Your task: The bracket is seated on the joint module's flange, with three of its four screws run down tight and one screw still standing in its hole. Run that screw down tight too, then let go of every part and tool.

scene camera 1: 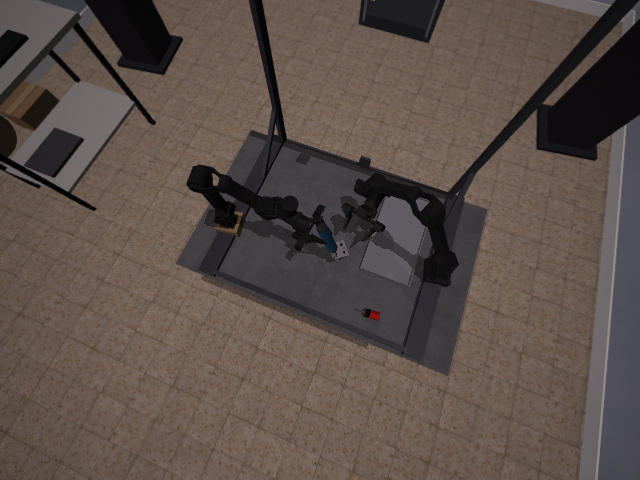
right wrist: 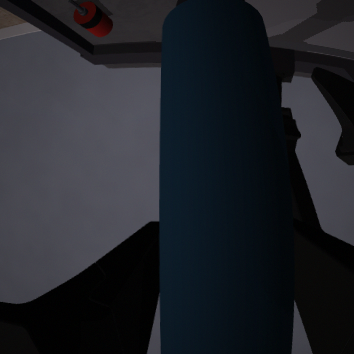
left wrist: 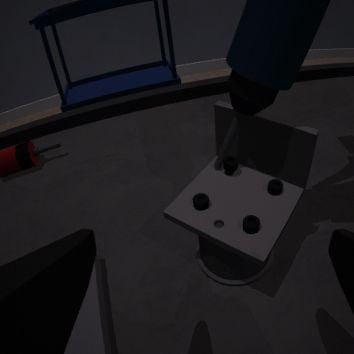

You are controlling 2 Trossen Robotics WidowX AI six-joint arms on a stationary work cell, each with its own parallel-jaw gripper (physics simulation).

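Seen in the pictures: left gripper, fingertip midpoint: [scene camera 1: 352, 235] [right wrist: 349, 51] [left wrist: 218, 244]; right gripper, fingertip midpoint: [scene camera 1: 329, 239] [right wrist: 222, 232]; left arm's base, origin of the base link: [scene camera 1: 438, 271]; right arm's base, origin of the base link: [scene camera 1: 229, 220].
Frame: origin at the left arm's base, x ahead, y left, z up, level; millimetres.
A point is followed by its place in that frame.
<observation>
The pale L-shaped bracket [scene camera 1: 340, 250] @(x 419, y -2, z 22 mm) [left wrist: 235, 195] @(x 426, y -2, z 21 mm) sits on the dark round joint module [left wrist: 235, 259] @(x 411, y -28, z -9 mm). Three screws [left wrist: 275, 186] @(x 452, y -10, z 24 mm) [left wrist: 201, 201] @(x 402, y 0, z 27 mm) [left wrist: 251, 223] @(x 421, y -28, z 24 mm) have their heads low on the plate. The fourth screw [left wrist: 230, 163] @(x 433, y 16, z 32 mm), near the upright wall, stands proud with some shank showing. My right gripper [scene camera 1: 323, 231] @(x 467, y 6, z 169 mm) [right wrist: 222, 232] @(x 467, y 6, z 169 mm) is shut on the blue driver [scene camera 1: 327, 238] @(x 475, y 15, z 199 mm) [left wrist: 280, 40] @(x 449, y -5, z 119 mm) [right wrist: 225, 125] @(x 487, y 5, z 135 mm). The driver leans, and its tip shows beside the proud screw's head, not on top of it. My left gripper [scene camera 1: 356, 233] @(x 381, y -59, z 73 mm) [left wrist: 218, 244] @(x 381, y -59, z 73 mm) is open and empty, above and to the right of the bracket in the scene view.
A red cylinder with a black band and thin metal shaft [scene camera 1: 373, 314] @(x 242, y 226, z -11 mm) [left wrist: 10, 161] @(x 244, y 210, z -21 mm) [right wrist: 95, 21] @(x 260, y 211, z -16 mm) lies near the front edge. A pale flat panel [scene camera 1: 390, 260] @(x 196, y -18, z -41 mm) lies under the left arm. A blue cart [left wrist: 120, 90] stands beyond the work cell. Dark frame posts rise at the cell's back corners.
</observation>
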